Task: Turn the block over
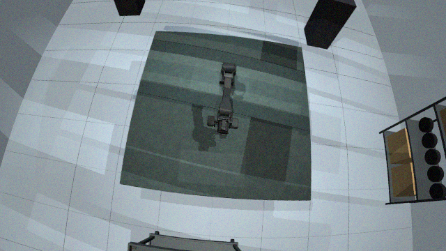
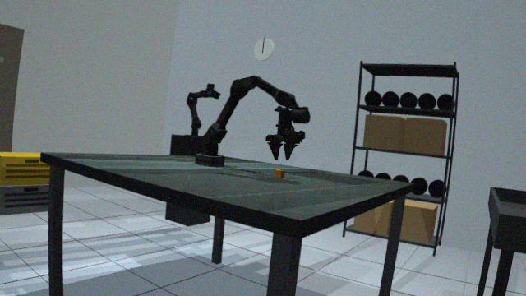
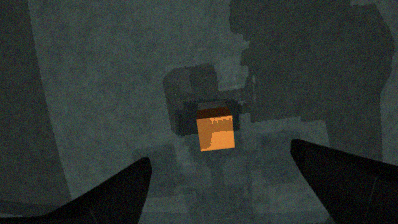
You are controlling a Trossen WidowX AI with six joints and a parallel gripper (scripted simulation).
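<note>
My gripper tip is 6 cm above the block and 1 cm past it.
</note>
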